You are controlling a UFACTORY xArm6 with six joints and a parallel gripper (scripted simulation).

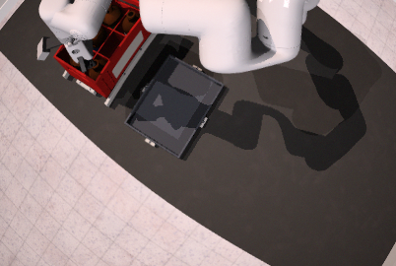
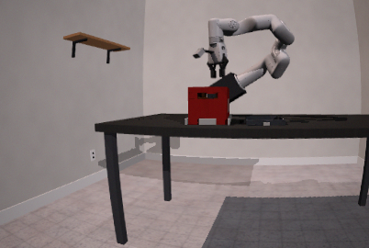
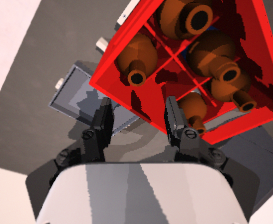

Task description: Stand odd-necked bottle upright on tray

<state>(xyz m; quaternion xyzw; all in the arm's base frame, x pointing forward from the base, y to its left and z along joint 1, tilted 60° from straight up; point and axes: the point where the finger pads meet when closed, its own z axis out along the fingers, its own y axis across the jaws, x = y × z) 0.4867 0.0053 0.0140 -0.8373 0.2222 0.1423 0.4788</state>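
My hand is 15 cm above the red crate, 7 cm to the left of it and 7 cm past it. The rest, counted from my hand: dark flat tray (23 cm below, 22 cm to the left, 10 cm behind).
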